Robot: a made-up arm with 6 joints.
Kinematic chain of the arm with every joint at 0, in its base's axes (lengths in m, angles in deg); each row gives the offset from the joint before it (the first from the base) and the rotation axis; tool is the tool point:
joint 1: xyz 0 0 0.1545 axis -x
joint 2: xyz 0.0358 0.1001 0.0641 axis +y
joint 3: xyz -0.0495 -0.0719 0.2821 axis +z
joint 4: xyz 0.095 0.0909 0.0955 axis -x
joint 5: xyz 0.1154 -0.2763 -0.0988 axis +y
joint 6: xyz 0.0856 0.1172 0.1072 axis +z
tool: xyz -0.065 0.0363 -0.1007
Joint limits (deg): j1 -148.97..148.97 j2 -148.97..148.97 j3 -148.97..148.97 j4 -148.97..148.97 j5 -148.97..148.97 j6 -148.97..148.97
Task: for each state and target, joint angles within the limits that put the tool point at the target. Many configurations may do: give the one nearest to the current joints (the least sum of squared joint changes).
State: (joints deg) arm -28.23 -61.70 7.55 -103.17 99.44 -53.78
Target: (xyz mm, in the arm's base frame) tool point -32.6 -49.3 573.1
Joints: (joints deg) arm -38.64 -49.53 -7.16 -71.59 102.13 -47.15
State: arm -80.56 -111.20 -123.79 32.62 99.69 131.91
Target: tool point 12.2 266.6 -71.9
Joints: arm -63.94 -126.59 -113.21 18.99 95.00 134.82
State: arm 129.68 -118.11 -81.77 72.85 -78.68 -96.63
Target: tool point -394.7 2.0 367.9
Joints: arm 130.14 -122.44 -79.89 68.84 -87.43 -86.85
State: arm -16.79 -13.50 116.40 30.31 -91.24 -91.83
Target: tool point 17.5 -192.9 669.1
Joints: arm -40.78 13.24 109.57 25.06 -102.97 -90.90
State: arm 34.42 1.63 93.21 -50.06 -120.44 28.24
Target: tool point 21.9 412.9 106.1
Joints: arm 58.85 29.91 76.27 -76.41 -118.61 12.96
